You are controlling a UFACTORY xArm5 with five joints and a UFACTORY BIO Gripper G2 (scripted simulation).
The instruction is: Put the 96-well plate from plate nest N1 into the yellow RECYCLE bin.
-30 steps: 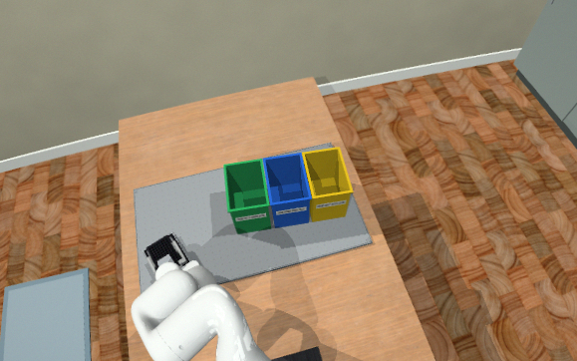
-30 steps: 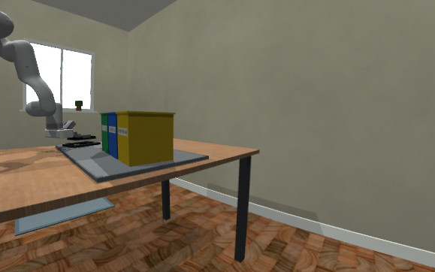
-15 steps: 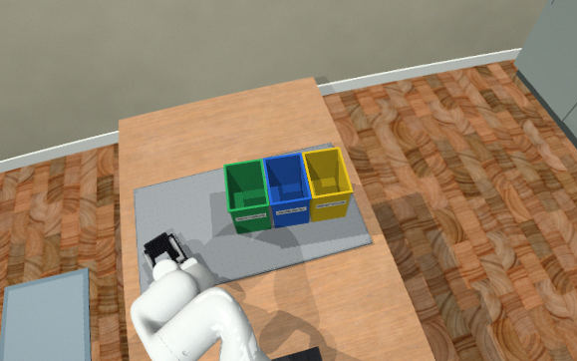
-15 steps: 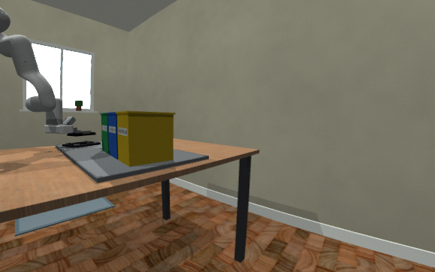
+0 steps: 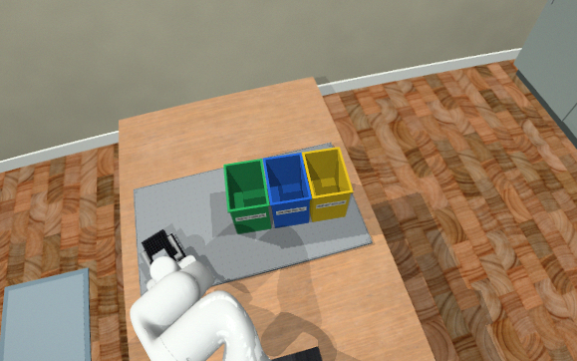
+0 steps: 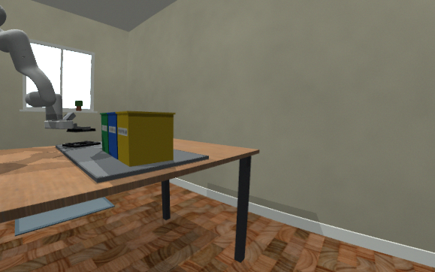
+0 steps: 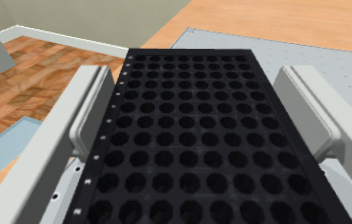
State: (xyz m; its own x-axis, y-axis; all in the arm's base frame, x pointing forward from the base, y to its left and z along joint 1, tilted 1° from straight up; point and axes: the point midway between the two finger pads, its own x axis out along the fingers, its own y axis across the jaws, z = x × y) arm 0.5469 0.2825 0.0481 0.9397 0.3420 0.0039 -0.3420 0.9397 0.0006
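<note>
Right now the black plate nest N1 is 90 mm below my hand. The rest, counted from my hand: blue bin: 450 mm to the right, 90 mm ahead, 10 mm below; black 96-well plate: 10 mm below; green bin: 320 mm to the right, 110 mm ahead, 10 mm below.
</note>
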